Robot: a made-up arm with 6 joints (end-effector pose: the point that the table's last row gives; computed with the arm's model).
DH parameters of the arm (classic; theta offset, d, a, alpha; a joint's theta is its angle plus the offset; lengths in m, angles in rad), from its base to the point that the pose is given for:
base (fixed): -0.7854 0 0.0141 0
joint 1: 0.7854 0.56 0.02 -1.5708
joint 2: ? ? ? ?
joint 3: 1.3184 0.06 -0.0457 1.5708
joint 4: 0 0.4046 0.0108 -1.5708
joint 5: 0 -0.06 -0.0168 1.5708
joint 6: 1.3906 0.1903 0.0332 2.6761
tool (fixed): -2.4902 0.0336 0 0
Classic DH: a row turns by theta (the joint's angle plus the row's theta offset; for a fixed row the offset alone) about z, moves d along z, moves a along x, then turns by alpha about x.
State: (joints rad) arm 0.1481 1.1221 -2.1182 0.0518 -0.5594 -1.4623
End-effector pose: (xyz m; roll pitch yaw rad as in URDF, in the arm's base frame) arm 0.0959 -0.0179 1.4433 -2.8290 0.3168 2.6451
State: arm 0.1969 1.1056 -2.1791 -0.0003 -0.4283 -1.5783
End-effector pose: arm 0.0645 -0.0205 1.4542 -2.7750 0.2886 2.5487
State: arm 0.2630 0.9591 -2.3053 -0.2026 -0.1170 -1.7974
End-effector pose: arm -0.1024 -0.0663 1.4573 -2.7307 0.2893 2.2073
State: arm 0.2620 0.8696 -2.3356 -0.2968 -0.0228 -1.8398
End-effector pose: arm -0.1903 -0.0928 1.4397 -2.7644 0.2831 2.0588
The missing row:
joint 2: 0.1651 0 -0.365 0
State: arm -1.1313 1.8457 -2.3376 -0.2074 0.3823 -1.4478
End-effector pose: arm 0.2549 -0.6081 1.1719 -1.6677 -0.6180 0.8706
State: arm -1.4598 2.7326 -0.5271 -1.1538 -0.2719 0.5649
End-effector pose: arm 0.1204 -0.1577 0.1294 0.5095 0.2044 -1.7373
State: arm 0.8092 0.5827 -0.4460 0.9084 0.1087 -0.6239
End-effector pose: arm 0.1776 0.2623 0.7604 1.9680 -0.4989 -0.9265
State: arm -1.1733 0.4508 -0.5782 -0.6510 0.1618 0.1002
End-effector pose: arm 0.1262 -0.2483 0.9229 2.8882 -1.1297 2.4786
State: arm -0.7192 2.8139 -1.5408 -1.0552 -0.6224 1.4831
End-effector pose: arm 0.6306 -0.3600 0.1988 1.2100 0.0156 -1.9425
